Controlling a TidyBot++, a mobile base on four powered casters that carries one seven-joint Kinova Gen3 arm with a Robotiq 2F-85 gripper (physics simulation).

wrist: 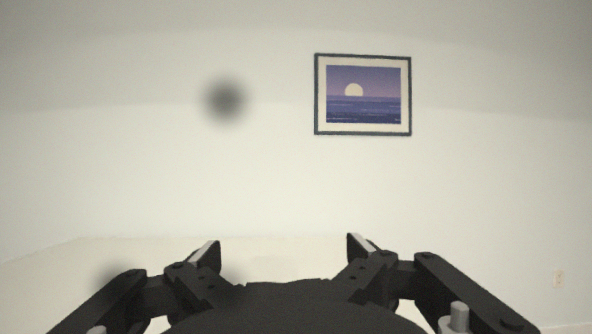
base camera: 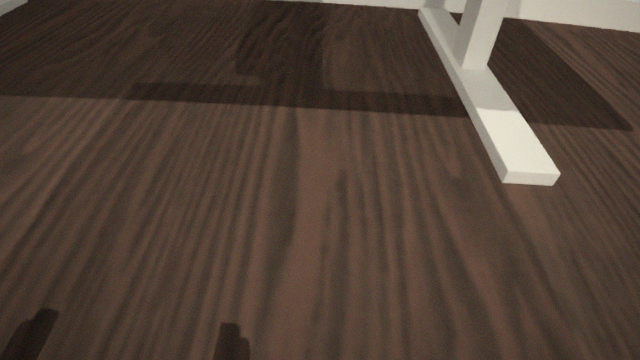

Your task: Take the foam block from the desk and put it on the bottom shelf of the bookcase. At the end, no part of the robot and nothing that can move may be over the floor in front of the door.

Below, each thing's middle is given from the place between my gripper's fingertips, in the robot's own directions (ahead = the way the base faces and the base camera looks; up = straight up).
Scene:
Right now the framed sunset picture (wrist: 364, 95) is 108 cm ahead of my hand, 45 cm to the right of it and 45 cm above it.

